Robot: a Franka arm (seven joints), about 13 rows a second.
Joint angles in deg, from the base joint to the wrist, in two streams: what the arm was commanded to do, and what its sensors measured. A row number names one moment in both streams.
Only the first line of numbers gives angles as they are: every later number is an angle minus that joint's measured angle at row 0.
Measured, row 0: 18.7, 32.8, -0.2, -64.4, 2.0, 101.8, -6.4
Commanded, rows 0 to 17: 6.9, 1.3, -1.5, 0.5, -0.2, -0.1, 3.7; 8.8, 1.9, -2.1, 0.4, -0.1, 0.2, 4.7; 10.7, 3.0, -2.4, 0.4, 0.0, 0.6, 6.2; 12.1, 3.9, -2.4, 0.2, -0.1, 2.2, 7.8; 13.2, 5.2, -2.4, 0.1, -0.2, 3.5, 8.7; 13.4, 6.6, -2.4, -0.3, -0.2, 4.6, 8.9; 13.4, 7.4, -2.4, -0.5, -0.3, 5.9, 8.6; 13.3, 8.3, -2.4, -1.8, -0.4, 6.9, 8.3; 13.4, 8.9, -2.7, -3.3, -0.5, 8.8, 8.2; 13.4, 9.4, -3.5, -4.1, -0.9, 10.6, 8.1; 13.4, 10.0, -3.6, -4.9, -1.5, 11.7, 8.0; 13.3, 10.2, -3.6, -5.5, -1.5, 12.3, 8.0; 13.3, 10.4, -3.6, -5.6, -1.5, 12.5, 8.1; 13.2, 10.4, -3.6, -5.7, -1.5, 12.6, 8.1; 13.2, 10.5, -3.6, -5.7, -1.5, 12.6, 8.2; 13.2, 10.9, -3.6, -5.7, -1.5, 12.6, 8.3; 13.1, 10.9, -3.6, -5.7, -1.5, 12.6, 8.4; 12.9, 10.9, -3.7, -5.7, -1.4, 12.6, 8.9
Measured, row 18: 13.0, 11.4, -3.4, -5.4, -0.4, 12.1, 7.9
